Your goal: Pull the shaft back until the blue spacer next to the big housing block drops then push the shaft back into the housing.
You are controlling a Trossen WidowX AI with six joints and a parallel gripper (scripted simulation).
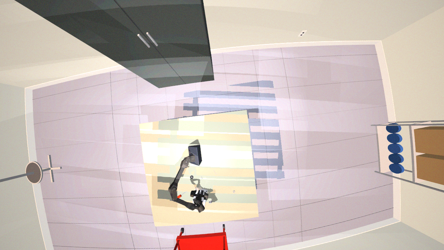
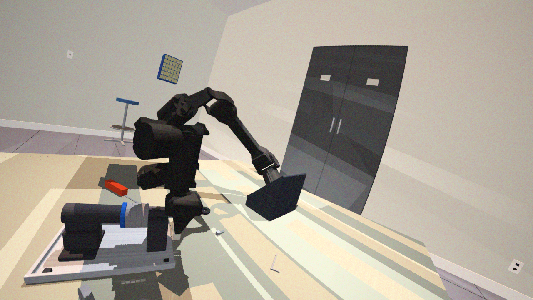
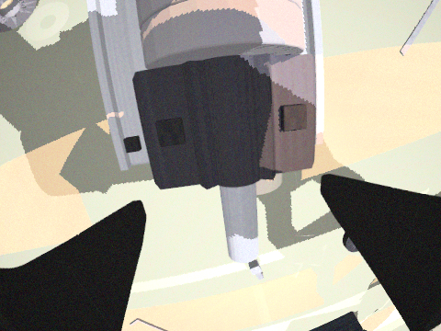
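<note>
Now: gripper tip 10 mm past the cream ring, 20 mm to the left of it and 40 mm above it. Round my gripper tip: grey shaft (50 mm ahead, 10 mm to the right, 20 mm above); blue spacer (100 mm ahead, 20 mm to the right, 10 mm above); bolt (130 mm behind, 10 mm to the left, 60 mm below).
</note>
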